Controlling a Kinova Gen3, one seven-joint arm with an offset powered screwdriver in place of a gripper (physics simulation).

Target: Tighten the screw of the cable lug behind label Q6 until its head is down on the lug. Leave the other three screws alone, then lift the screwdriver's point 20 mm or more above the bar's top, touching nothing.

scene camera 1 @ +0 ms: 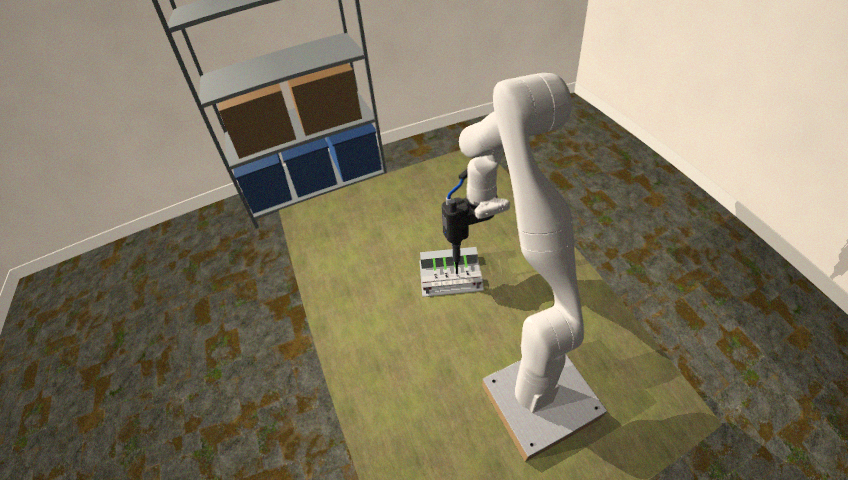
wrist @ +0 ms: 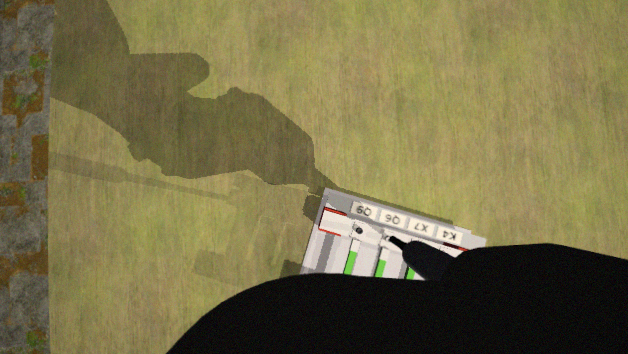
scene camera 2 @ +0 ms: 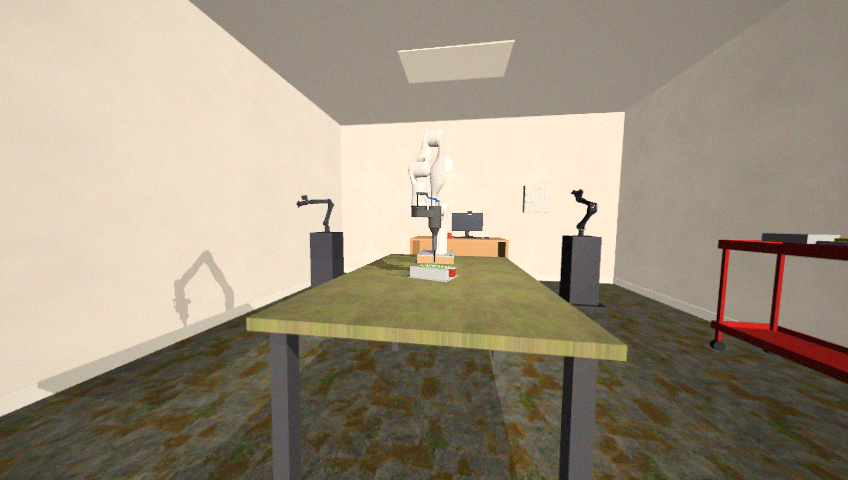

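Seen in the pictures: hand, tool point: [scene camera 1: 456, 273] [wrist: 391, 238] [scene camera 2: 434, 263]; arm's base, link origin: [scene camera 1: 533, 392] [scene camera 2: 439, 253].
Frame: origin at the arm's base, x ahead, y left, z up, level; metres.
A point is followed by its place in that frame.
The terminal block [scene camera 1: 451, 290] @(x 0.404, y 0.035, z -0.051 m) [scene camera 2: 429, 273] @(x 0.525, y 0.000, z -0.027 m) [wrist: 311, 261] @(x 0.450, y -0.075, z -0.051 m) stands on the table. In the wrist view its labels read upside down: Q9 [wrist: 363, 210] @(x 0.389, y -0.015, z -0.012 m), label Q6 [wrist: 392, 218] @(x 0.399, y 0.015, z -0.012 m), X7 [wrist: 421, 227] @(x 0.410, y 0.046, z -0.012 m) and K4 [wrist: 449, 235] @(x 0.420, y 0.076, z -0.012 m). Green-marked lugs lie behind them on the pale bar [wrist: 334, 222] @(x 0.400, y -0.047, z -0.012 m). The black screwdriver's point [scene camera 1: 456, 272] @(x 0.416, y 0.012, z 0.012 m) [scene camera 2: 434, 260] @(x 0.421, y 0.010, z 0.016 m) [wrist: 391, 239] @(x 0.417, y 0.006, z 0.013 m) is at the screw behind Q6, whose head is mostly covered. Contact and head height cannot be told. The dark screw [wrist: 359, 230] @(x 0.409, y -0.022, z -0.006 m) behind Q9 shows beside it. The screws behind X7 and K4 are hidden by the tool in the wrist view.
The arm's base plate [scene camera 1: 547, 425] @(x -0.090, y 0.014, z 0.004 m) is on the green table [scene camera 1: 386, 356] @(x 0.280, y 0.292, z -0.054 m) [scene camera 2: 440, 312] @(x 0.917, y 0.081, z -0.054 m). A red object [scene camera 2: 452, 272] @(x 0.464, y 0.098, z -0.030 m) is beside the block. A shelf rack [scene camera 1: 282, 63] stands beyond the table. Two dark pedestals [scene camera 2: 326, 255] [scene camera 2: 580, 270] and a red cart [scene camera 2: 778, 291] stand around it.
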